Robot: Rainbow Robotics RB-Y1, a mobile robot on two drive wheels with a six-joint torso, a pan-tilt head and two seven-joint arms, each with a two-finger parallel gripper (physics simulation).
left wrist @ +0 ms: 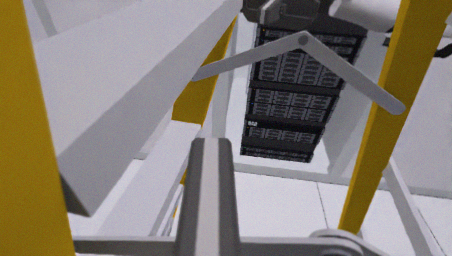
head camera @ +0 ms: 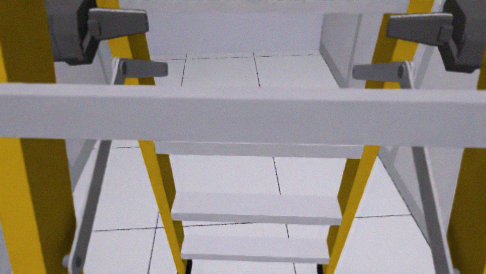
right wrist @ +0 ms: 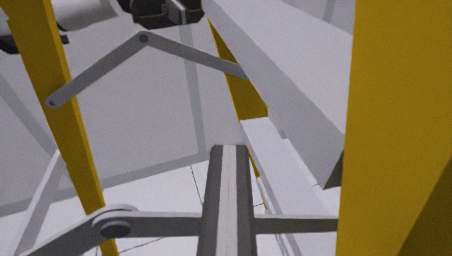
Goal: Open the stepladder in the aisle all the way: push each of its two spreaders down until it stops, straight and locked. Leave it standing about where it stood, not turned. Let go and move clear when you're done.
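Places are measured from the robot's base along level axes (x up, y ahead, z left), in centimetres.
Pixels of known places: left gripper, fingertip midpoint: (left wrist: 211,151) (head camera: 147,20) (right wrist: 183,16); right gripper, fingertip midpoint: (left wrist: 262,16) (head camera: 387,25) (right wrist: 229,157).
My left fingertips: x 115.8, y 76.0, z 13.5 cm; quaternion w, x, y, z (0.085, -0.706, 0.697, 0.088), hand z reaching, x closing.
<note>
Ahead of a thing's pixels: the offset from my left fingertips to its top centre. "pt": to the spot under its first point.
The yellow stepladder (head camera: 42,200) (left wrist: 30,125) (right wrist: 400,100) stands with its rails apart. Its left spreader (head camera: 145,68) (left wrist: 125,245) (right wrist: 100,67) and right spreader (head camera: 380,71) (left wrist: 350,72) (right wrist: 165,223) are both bent, with their middle hinges raised. My left gripper (head camera: 145,21) (left wrist: 211,151) is shut and empty, above the left spreader near its hinge. My right gripper (head camera: 391,26) (right wrist: 229,157) is shut and empty, above the right spreader near its hinge. In the head view a gap shows between each gripper and its spreader. The lower ends of the rails are partly hidden.
A pale crossbar {pt dx +3.0, dy -23.5, dz -12.2 cm} (head camera: 240,117) spans the near rails in front of the spreaders. Light steps {dx -56.2, dy +22.1, dz -12.7 cm} (head camera: 255,207) join the far rails. A black server rack (left wrist: 252,85) stands beyond the ladder in the left wrist view. Pale aisle walls (right wrist: 125,130) flank the ladder.
</note>
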